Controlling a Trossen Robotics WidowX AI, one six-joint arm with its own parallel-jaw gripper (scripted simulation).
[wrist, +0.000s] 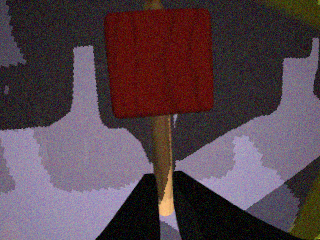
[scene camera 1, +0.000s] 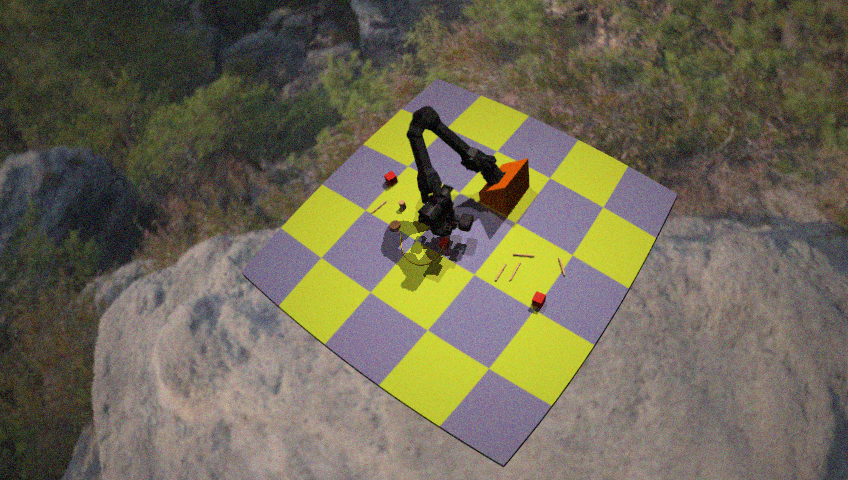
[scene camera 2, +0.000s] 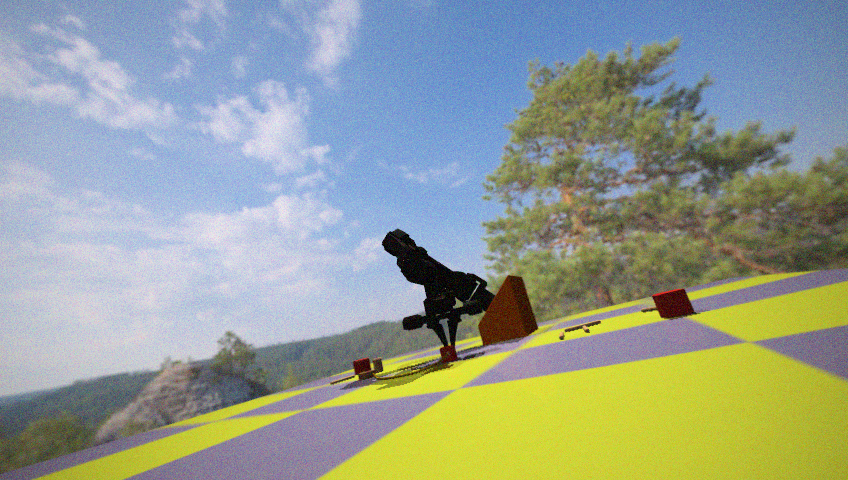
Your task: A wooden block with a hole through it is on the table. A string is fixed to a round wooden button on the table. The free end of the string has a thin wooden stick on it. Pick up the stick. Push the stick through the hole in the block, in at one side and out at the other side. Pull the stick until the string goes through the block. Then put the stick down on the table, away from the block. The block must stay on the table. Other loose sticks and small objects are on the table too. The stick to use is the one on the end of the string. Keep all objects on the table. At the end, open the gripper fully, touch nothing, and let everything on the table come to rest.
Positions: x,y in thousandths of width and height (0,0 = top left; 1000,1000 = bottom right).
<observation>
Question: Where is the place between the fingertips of my gripper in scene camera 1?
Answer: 529,486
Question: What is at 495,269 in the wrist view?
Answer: A red block.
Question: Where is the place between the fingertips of my gripper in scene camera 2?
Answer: At 532,734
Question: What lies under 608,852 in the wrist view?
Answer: My gripper.
</observation>
